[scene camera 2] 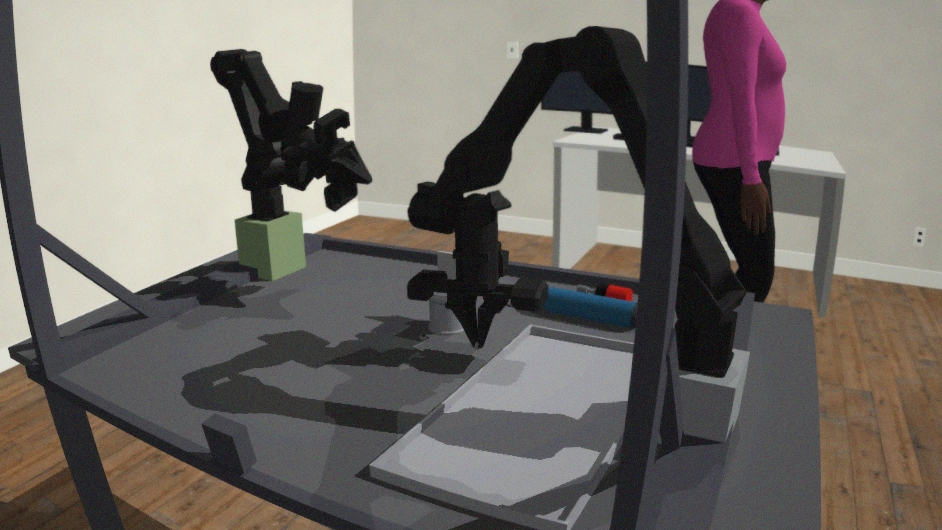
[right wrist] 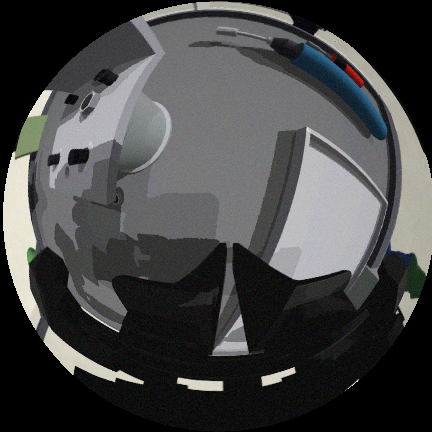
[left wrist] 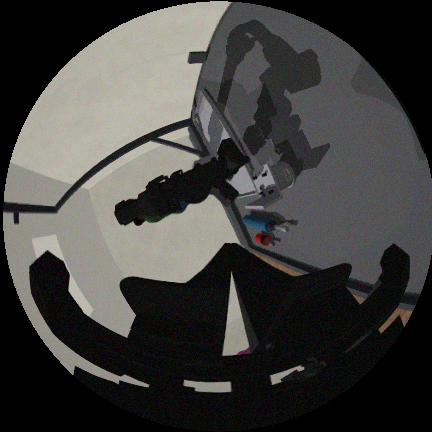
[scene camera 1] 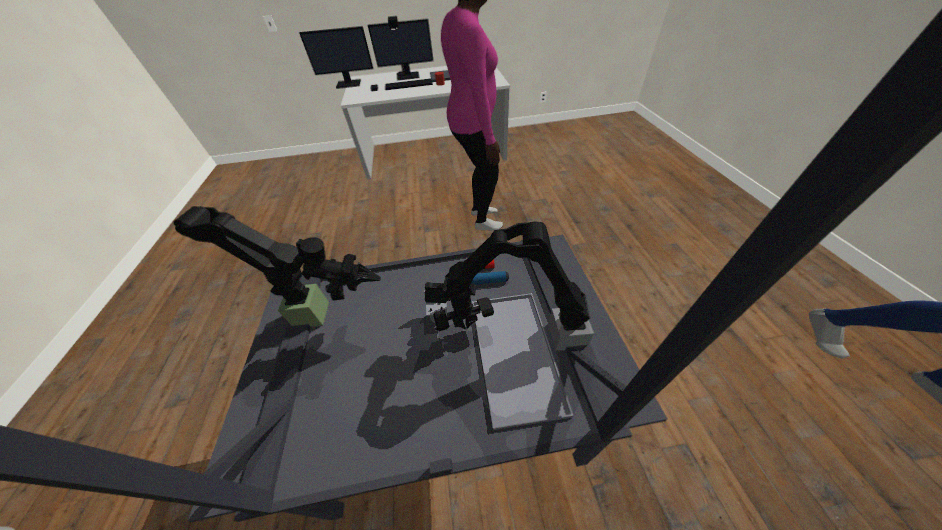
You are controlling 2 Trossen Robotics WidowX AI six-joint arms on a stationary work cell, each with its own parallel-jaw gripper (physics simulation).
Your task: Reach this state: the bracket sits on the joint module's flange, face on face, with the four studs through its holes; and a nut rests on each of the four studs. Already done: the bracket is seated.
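Where they show: left gripper, fingertip midpoint: (scene camera 2: 370, 181) (left wrist: 229, 248) (scene camera 1: 380, 278); right gripper, fingertip midpoint: (scene camera 2: 478, 346) (right wrist: 228, 248) (left wrist: 248, 158) (scene camera 1: 465, 327); left arm's base at its link origin: (scene camera 2: 267, 216) (scene camera 1: 297, 296); right arm's base at its link origin: (scene camera 2: 703, 361) (scene camera 1: 572, 320).
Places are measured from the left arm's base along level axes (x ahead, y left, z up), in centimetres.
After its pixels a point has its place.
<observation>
The light L-shaped bracket (scene camera 2: 445, 262) @[y -3.7, x 44.2, z -2.0 cm] (left wrist: 265, 175) @[y -8.1, x 44.6, z -4.8 cm] (right wrist: 107, 117) sits on the round joint module (scene camera 2: 443, 317) @[y -9.3, x 47.1, z -8.6 cm] (right wrist: 145, 135) @[y -7.2, x 49.1, z -8.3 cm]. Several dark stubs stand up from the bracket's face in the right wrist view, with a grey hex nut (right wrist: 90, 102) among them. Another small nut (right wrist: 117, 199) @[y -12.2, x 45.6, z -10.9 cm] shows beside the bracket's corner. My right gripper (scene camera 1: 466, 323) @[y -13.5, x 55.4, z -9.9 cm] (scene camera 2: 476, 344) @[y -13.5, x 55.4, z -9.9 cm] (right wrist: 228, 248) @[y -13.5, x 55.4, z -9.9 cm] points down beside the module, nearly closed on a nut that the fingertips mostly hide. My left gripper (scene camera 1: 377, 277) @[y -5.3, x 31.3, z 10.2 cm] (scene camera 2: 368, 179) @[y -5.3, x 31.3, z 10.2 cm] (left wrist: 229, 248) @[y -5.3, x 31.3, z 10.2 cm] is shut and empty, high above the table and away from the bracket.
A shallow white tray (scene camera 1: 520, 329) @[y -16.0, x 73.7, z -11.0 cm] (scene camera 2: 500, 388) @[y -21.3, x 63.0, z -11.0 cm] (right wrist: 330, 200) @[y -7.8, x 64.1, z -11.0 cm] lies right of the module. A blue-handled tool (scene camera 1: 490, 277) @[y 5.4, x 66.5, z -7.7 cm] (scene camera 2: 586, 306) @[y 4.8, x 64.8, z -8.6 cm] (right wrist: 345, 90) @[y 4.8, x 63.2, z -8.7 cm] and a red one (scene camera 2: 619, 292) @[y 12.9, x 67.7, z -8.4 cm] (right wrist: 354, 76) lie behind the tray. Dark frame posts (scene camera 2: 658, 197) @[y -50.8, x 88.8, z 22.5 cm] stand at the table's edges.
</observation>
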